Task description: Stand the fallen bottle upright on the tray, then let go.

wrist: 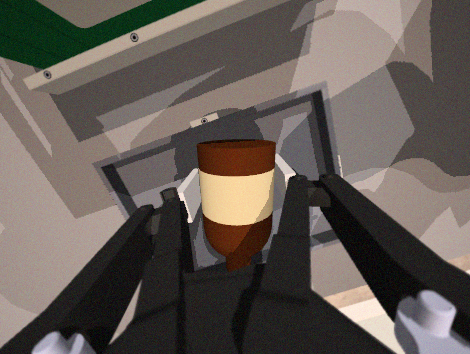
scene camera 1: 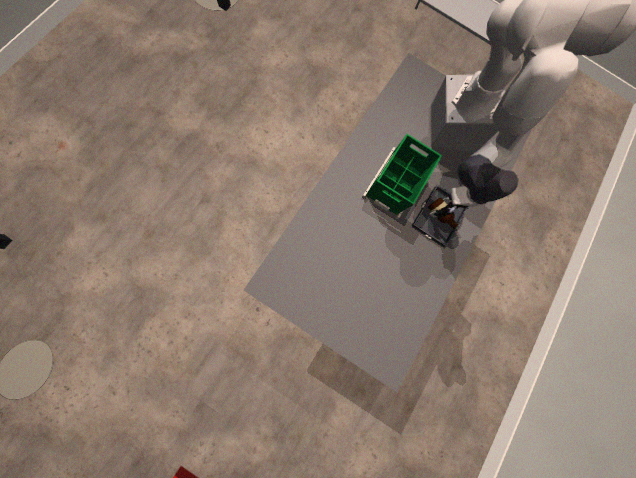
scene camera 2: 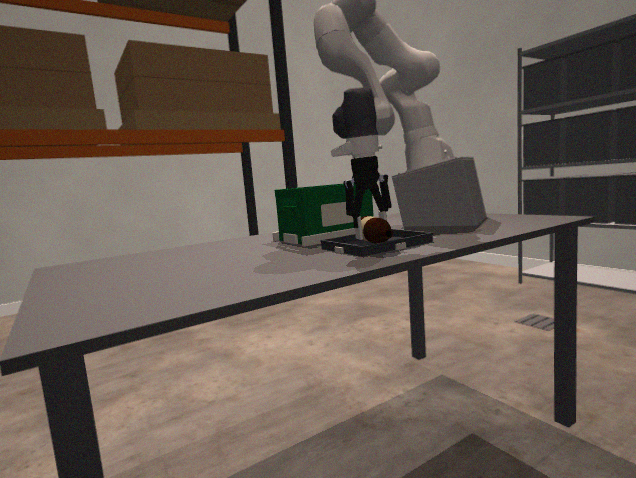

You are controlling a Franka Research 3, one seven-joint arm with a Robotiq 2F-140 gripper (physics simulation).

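Observation:
The brown bottle (scene camera 1: 447,219) (scene camera 2: 376,230) (wrist: 237,200) with a cream label lies on its side over the dark, shallow tray (scene camera 1: 437,240) (scene camera 2: 416,242) (wrist: 325,125). Its flat base points toward the green crate and its neck points away from it. My gripper (scene camera 1: 444,210) (scene camera 2: 371,224) (wrist: 236,172) points down and is shut on the bottle, with one pale pad on each side of the body at the label. Whether the bottle touches the tray floor cannot be told. The tray's near edge is partly hidden by the gripper in the wrist view.
The green divided crate (scene camera 1: 424,184) (scene camera 2: 303,215) (wrist: 30,35) stands right beside the tray on the grey table (scene camera 1: 318,267) (scene camera 2: 179,287). The arm's grey base block (scene camera 2: 439,197) stands behind the tray. A shelf rack with brown boxes (scene camera 2: 195,87) stands behind the table.

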